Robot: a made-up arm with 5 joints. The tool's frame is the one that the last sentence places.
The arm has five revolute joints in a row. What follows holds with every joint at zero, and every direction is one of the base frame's.
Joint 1 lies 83 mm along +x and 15 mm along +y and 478 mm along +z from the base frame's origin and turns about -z.
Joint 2 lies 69 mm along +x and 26 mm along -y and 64 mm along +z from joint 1 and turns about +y.
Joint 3 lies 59 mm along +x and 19 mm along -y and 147 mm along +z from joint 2 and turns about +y.
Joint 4 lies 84 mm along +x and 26 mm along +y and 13 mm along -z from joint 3 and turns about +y.
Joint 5 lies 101 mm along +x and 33 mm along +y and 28 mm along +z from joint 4 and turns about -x.
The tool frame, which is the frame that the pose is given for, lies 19 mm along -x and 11 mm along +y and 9 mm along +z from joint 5; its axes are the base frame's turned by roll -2.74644, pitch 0.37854 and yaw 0.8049 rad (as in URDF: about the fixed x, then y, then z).
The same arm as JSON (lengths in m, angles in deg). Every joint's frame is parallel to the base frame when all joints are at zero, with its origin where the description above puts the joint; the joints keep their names.
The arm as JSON. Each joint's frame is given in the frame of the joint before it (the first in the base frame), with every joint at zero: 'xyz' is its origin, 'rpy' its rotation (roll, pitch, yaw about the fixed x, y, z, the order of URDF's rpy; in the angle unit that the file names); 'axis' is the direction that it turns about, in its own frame. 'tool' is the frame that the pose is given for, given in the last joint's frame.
{"units": {"length": "m", "angle": "deg"}, "joints": [{"name": "joint 1", "type": "revolute", "origin": {"xyz": [0.083, 0.015, 0.478], "rpy": [0.0, 0.0, 0.0]}, "axis": [0.0, 0.0, -1.0]}, {"name": "joint 2", "type": "revolute", "origin": {"xyz": [0.069, -0.026, 0.064], "rpy": [0.0, 0.0, 0.0]}, "axis": [0.0, 1.0, 0.0]}, {"name": "joint 3", "type": "revolute", "origin": {"xyz": [0.059, -0.019, 0.147], "rpy": [0.0, 0.0, 0.0]}, "axis": [0.0, 1.0, 0.0]}, {"name": "joint 4", "type": "revolute", "origin": {"xyz": [0.084, 0.026, -0.013], "rpy": [0.0, 0.0, 0.0]}, "axis": [0.0, 1.0, 0.0]}, {"name": "joint 5", "type": "revolute", "origin": {"xyz": [0.101, 0.033, 0.028], "rpy": [0.0, 0.0, 0.0]}, "axis": [-1.0, 0.0, 0.0]}], "tool": {"origin": {"xyz": [-0.019, 0.011, 0.009], "rpy": [-157.36, 21.69, 46.12]}}}
